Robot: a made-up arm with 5 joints. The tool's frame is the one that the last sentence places. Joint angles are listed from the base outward.
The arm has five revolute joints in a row. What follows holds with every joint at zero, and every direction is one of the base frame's.
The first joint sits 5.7 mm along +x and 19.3 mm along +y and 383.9 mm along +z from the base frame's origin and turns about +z.
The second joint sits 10.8 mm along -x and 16.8 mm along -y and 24.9 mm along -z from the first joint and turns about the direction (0, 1, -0.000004).
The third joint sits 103.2 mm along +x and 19.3 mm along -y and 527.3 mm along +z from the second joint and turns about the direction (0, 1, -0.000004).
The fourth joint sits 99.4 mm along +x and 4.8 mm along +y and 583.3 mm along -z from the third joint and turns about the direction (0, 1, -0.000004).
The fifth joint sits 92.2 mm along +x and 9.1 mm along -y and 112.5 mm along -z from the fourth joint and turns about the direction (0, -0.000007, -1).
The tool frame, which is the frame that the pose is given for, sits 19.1 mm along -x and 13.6 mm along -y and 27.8 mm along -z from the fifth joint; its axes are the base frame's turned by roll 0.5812, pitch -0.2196 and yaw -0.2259 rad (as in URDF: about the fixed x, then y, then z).
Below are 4 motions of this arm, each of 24 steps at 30 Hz.
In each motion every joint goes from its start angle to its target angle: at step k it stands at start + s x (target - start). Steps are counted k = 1, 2, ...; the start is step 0. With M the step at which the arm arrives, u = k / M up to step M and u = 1 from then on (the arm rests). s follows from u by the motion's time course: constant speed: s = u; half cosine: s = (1 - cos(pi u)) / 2; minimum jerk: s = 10 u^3 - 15 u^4 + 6 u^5.
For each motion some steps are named. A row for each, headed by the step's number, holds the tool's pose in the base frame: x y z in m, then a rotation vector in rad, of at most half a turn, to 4 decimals.
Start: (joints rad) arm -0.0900 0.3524 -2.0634 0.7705 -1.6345
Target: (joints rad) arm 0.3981 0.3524 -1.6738 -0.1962 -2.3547
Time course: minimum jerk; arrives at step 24
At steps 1, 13, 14, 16, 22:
1: 1.0046 -0.1293 1.0019 -0.1033 -0.4992 1.4870
13: 1.0215 0.1648 0.9350 -0.5692 -0.5535 2.0180
14: 1.0135 0.2029 0.9253 -0.6419 -0.5641 2.0724
16: 0.9932 0.2702 0.9074 -0.7802 -0.5858 2.1595
22: 0.9497 0.3654 0.8790 -1.0021 -0.6245 2.2596

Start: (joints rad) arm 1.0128 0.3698 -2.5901 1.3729 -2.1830
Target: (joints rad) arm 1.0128 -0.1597 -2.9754 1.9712 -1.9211
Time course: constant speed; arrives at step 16
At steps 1, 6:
1: 0.4815 0.6898 1.2732 -0.2162 -0.3121 2.9837
6: 0.3641 0.4984 1.4174 -0.2040 -0.4739 2.9043

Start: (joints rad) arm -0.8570 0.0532 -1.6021 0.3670 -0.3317
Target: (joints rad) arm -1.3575 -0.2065 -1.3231 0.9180 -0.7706
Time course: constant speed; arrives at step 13
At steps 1, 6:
1: 0.4940 -0.6862 0.9814 -0.1688 -1.3134 -0.2378
6: 0.3246 -0.7222 0.9540 -0.1724 -1.0517 -0.3622

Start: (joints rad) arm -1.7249 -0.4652 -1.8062 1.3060 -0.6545
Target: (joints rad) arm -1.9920 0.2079 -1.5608 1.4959 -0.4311
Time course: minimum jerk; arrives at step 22
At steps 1, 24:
1: -0.1165 -0.3577 1.3185 -0.5414 -0.9134 -0.8244
24: -0.3971 -0.7313 0.6743 0.3657 -0.5970 -1.7037

